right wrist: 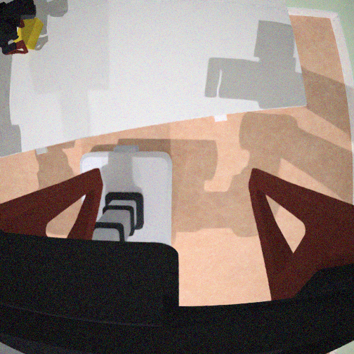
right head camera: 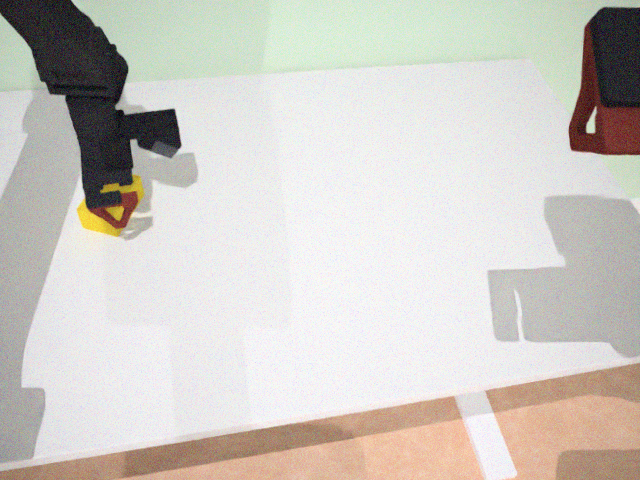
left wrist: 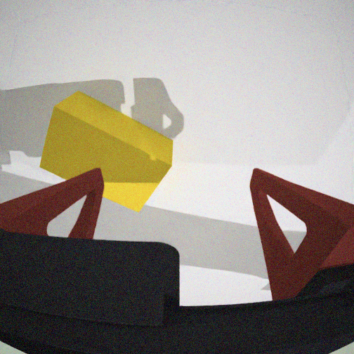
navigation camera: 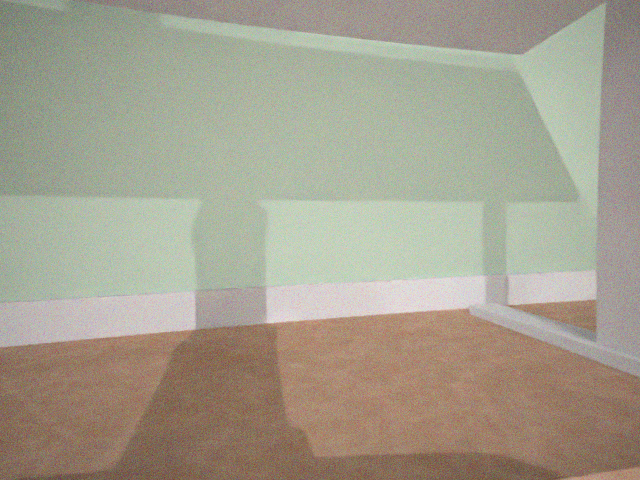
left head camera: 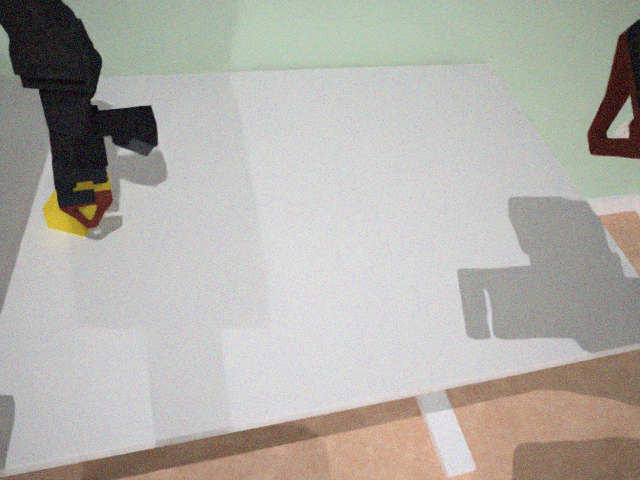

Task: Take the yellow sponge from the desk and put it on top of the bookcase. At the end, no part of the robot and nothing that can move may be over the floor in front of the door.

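Frame: origin at the left arm's base, x ahead, y left, z up, level; centimetres.
Seen in the pictures: left gripper, fingertip midpoint: (right head camera: 118, 203) (left head camera: 88, 202).
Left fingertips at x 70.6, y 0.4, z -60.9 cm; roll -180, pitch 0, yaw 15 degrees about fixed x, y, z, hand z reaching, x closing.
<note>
Pixels of each thing's middle, then the offset from my left fingertips to it. "spot": a spot on its surface instead. Level surfaces: height alone.
- yellow sponge, body centre: (left head camera: 78, 200) (right head camera: 111, 201) dx +5.7, dy +3.2, dz -5.8 cm
- white desk, surface height: dz -8.1 cm
- upright leg, surface spot: (navigation camera: 620, 180) spot: dx +17.3, dy -72.8, dz -50.1 cm
The yellow sponge (left head camera: 64, 223) (right head camera: 98, 221) (left wrist: 107, 137) (right wrist: 32, 34) is on the white desk (left head camera: 361, 206) (right head camera: 387, 206) (right wrist: 160, 60), near its left side in the head views. My left gripper (left wrist: 176, 176) is open, close over the sponge. In the left wrist view, the sponge lies left of the gap's middle and the left-hand fingertip overlaps its lower part; contact is unclear. One finger hides part of it in the head views. My right gripper (right wrist: 175, 176) is open and empty, off the desk's near side. The bookcase and door cannot be made out.
A green wall (left head camera: 361, 31) (right head camera: 387, 31) (navigation camera: 361, 237) stands behind the desk. A white foot bar (left head camera: 447, 434) (right head camera: 486, 436) (navigation camera: 553, 330) and an upright leg (navigation camera: 620, 180) are under the desk. My pale base (right wrist: 160, 175) stands by the desk's near edge.
</note>
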